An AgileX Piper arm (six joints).
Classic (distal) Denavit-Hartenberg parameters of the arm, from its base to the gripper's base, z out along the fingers. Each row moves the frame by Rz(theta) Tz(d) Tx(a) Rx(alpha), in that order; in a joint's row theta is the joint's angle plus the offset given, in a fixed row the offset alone. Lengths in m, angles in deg.
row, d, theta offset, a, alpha
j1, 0.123, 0, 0, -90
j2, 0, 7.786, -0.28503, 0
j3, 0, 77.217, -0.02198, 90
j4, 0.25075, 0, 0, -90
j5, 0, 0, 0, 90
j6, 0.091, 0, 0, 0
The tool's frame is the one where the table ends.
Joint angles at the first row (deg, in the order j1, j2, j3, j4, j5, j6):
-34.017, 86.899, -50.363, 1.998, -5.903, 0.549
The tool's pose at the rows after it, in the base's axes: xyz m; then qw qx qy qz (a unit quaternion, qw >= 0):
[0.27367 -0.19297 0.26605 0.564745 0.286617 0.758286 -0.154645]
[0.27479 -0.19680 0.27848 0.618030 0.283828 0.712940 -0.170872]
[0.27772 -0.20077 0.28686 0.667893 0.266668 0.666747 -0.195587]
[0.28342 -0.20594 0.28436 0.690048 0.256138 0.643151 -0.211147]
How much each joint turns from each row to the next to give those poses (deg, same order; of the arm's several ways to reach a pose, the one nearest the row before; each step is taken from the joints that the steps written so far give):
-0.882, -0.001, 0.000, 2.643, -7.356, 0.677
-0.151, 0.001, 0.000, 1.068, -8.135, 0.085
0.001, 1.132, -0.001, 0.260, -9.615, -0.859
0.000, 2.412, -0.426, 0.120, -6.187, -0.761

